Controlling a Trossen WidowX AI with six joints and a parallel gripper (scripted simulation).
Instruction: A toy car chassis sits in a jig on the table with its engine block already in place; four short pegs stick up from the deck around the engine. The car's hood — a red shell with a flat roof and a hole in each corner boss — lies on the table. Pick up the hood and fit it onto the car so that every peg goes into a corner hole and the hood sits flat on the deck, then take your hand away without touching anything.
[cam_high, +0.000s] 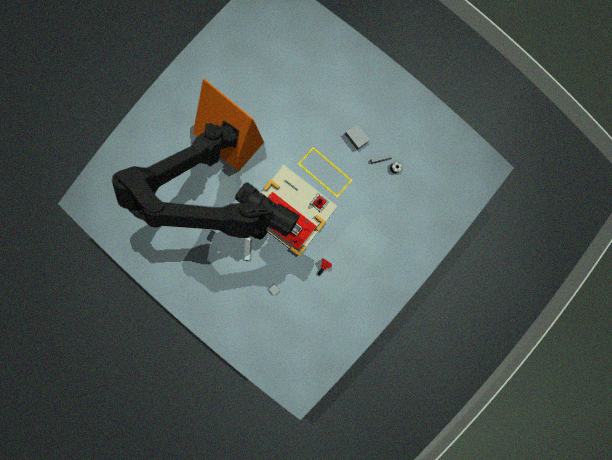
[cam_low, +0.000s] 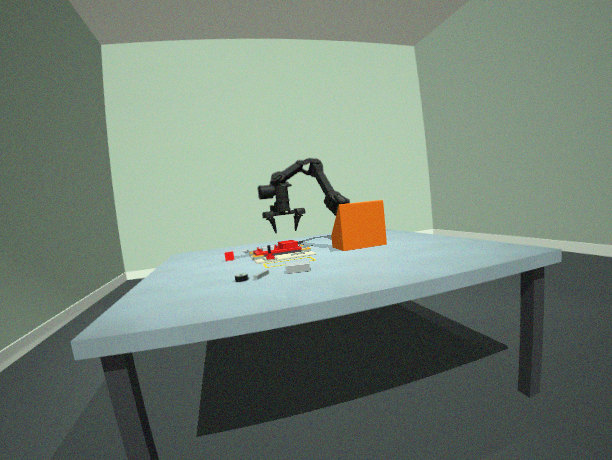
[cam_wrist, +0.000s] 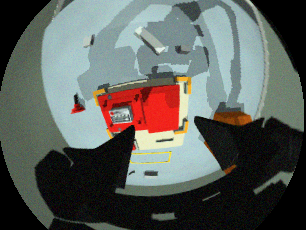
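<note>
Now: the hood 50 mm below my gripper tip. Round my gripper tip: wheel: 400 mm to the left, 270 mm ahead, 80 mm below; then grey rod: 390 mm to the left, 200 mm ahead, 90 mm below; then grey engine block: 90 mm ahead, 70 mm below.
</note>
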